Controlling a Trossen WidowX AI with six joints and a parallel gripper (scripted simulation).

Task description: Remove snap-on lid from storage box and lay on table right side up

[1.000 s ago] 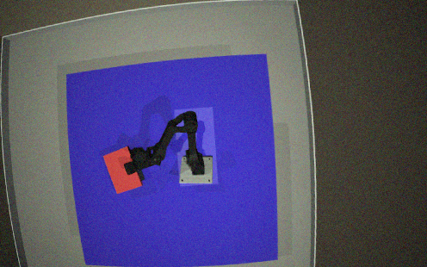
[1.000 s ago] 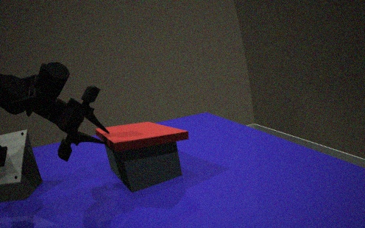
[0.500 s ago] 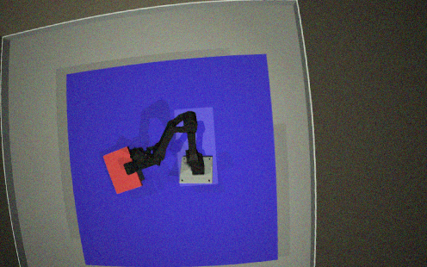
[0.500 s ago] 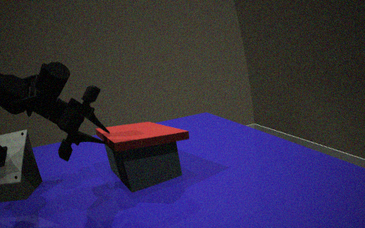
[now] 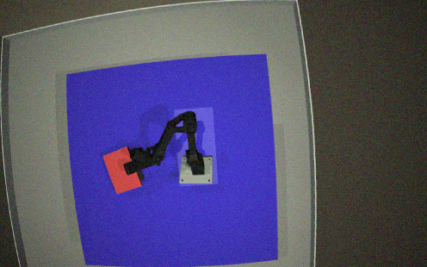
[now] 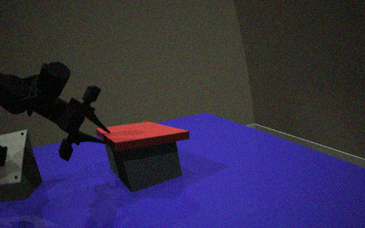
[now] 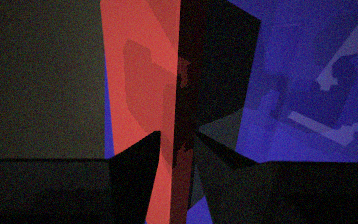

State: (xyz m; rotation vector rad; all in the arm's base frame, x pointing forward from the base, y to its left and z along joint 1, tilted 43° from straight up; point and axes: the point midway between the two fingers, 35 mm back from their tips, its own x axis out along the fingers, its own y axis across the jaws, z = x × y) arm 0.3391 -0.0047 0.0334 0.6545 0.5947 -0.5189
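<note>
The lid is 70 mm ahead of my gripper tip and 20 mm to the left of it. Round my gripper tip: storage box 70 mm ahead, 20 mm to the left, 60 mm below.
</note>
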